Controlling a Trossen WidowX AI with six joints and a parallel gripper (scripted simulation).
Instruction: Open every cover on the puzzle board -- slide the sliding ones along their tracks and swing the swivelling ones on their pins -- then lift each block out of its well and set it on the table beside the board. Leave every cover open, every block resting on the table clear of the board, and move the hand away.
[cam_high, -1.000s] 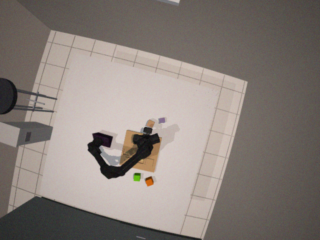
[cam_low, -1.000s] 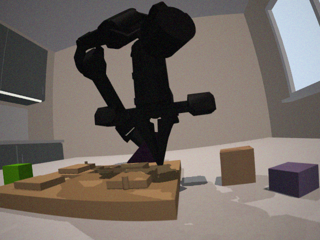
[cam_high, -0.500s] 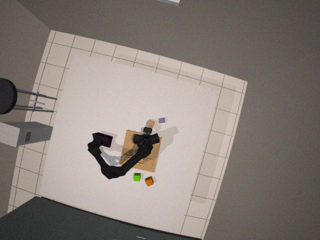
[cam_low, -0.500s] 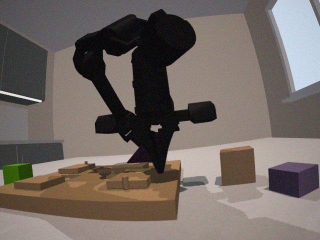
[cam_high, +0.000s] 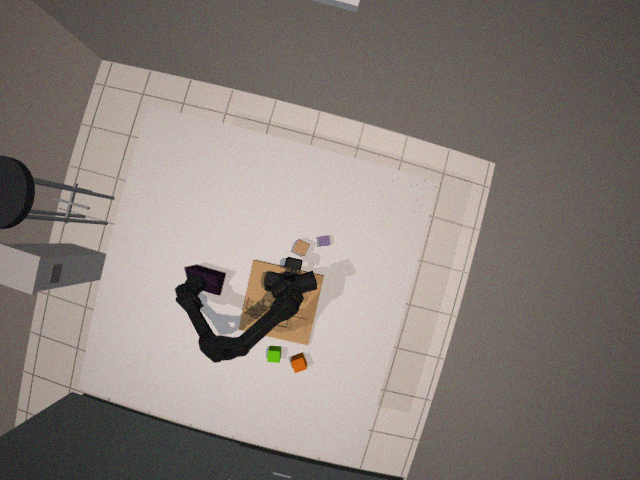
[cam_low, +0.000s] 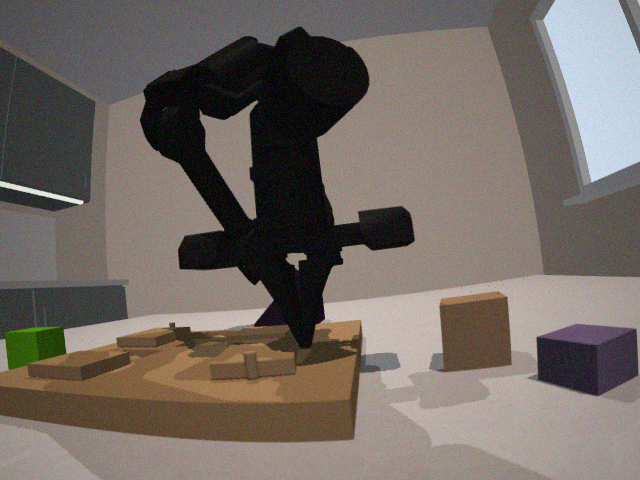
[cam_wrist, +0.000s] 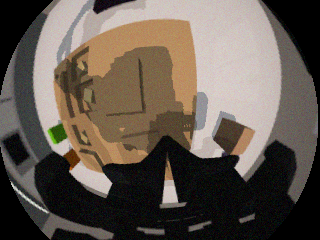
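Now: gripper tip 3 cm past the tan puzzle board, 11 cm to the left of it and 1 cm above it. The rest, counted from my gripper tip: brown block 3 cm ahead, 13 cm to the left; then green block 4 cm behind, 32 cm to the right; then purple block 12 cm ahead, 17 cm to the left, 1 cm below.
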